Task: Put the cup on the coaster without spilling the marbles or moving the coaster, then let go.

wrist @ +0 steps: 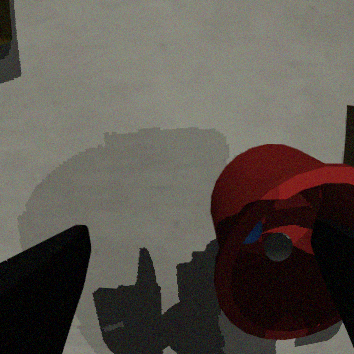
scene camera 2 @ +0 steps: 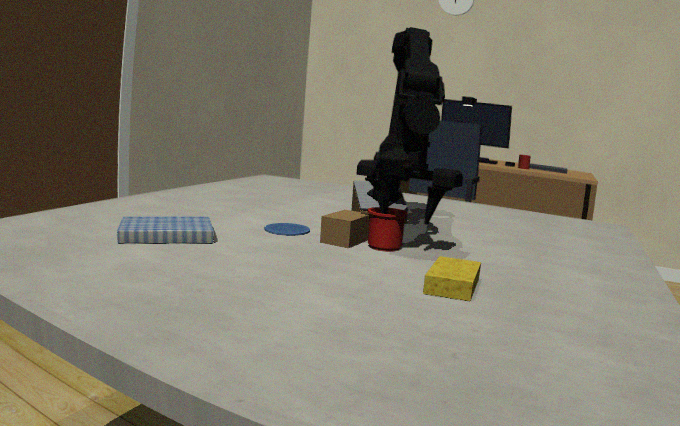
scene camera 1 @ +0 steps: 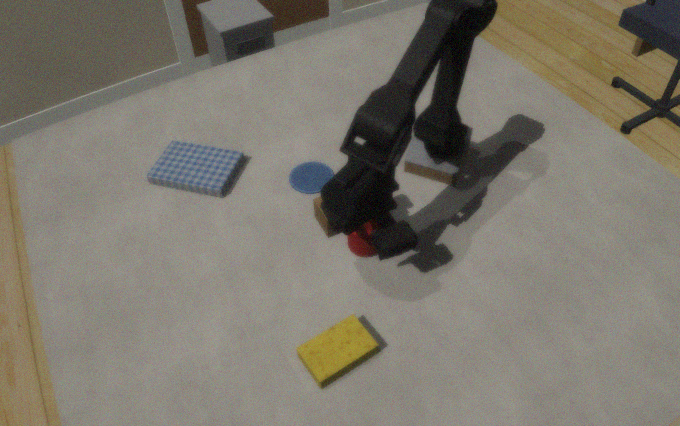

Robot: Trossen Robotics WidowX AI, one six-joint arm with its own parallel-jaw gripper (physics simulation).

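Seen in the pictures: gripper, between the fingertips: point(wrist: 204, 236) point(scene camera 2: 404, 220) point(scene camera 1: 370, 242); arm's base, origin of its link: point(scene camera 1: 443, 146).
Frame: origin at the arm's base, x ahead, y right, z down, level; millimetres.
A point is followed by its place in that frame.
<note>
The red cup point(scene camera 1: 362, 244) @[x 236, y -186, z 15 mm] point(scene camera 2: 385, 234) @[x 249, y -175, z 25 mm] point(wrist: 272, 167) @[x 249, y -175, z 13 mm] stands upright on the table, close beside a brown block. A grey marble point(wrist: 278, 247) @[x 203, y -151, z 36 mm] and a blue marble point(wrist: 254, 234) @[x 210, y -167, z 35 mm] show inside it in the wrist view. The flat blue coaster point(scene camera 1: 310, 177) @[x 277, y 46, z 53 mm] point(scene camera 2: 286, 229) @[x 285, y 39, z 53 mm] lies beyond the block, to the left in both scene views. My gripper point(scene camera 2: 405, 216) @[x 225, y -198, z -2 mm] point(wrist: 204, 236) @[x 225, y -198, z -2 mm] is open and empty. One finger overlaps the cup's mouth at rim height; the other hangs out to the cup's right in scene camera 2. Whether the first finger touches the cup is hidden.
The brown block point(scene camera 1: 322, 216) @[x 287, y -100, z 17 mm] point(scene camera 2: 343, 229) @[x 285, y -107, z 24 mm] stands between cup and coaster. A yellow sponge point(scene camera 1: 338, 349) @[x 332, y -365, z 28 mm] point(scene camera 2: 450, 280) @[x 383, y -379, z 31 mm] lies nearer the front. A blue checked cloth block point(scene camera 1: 195, 168) @[x 509, y 129, z 33 mm] point(scene camera 2: 165, 230) @[x 540, y 94, z 33 mm] lies left of the coaster. The arm's base stands on a grey-topped block point(scene camera 1: 431, 169) @[x 38, y -32, z 28 mm] behind.
</note>
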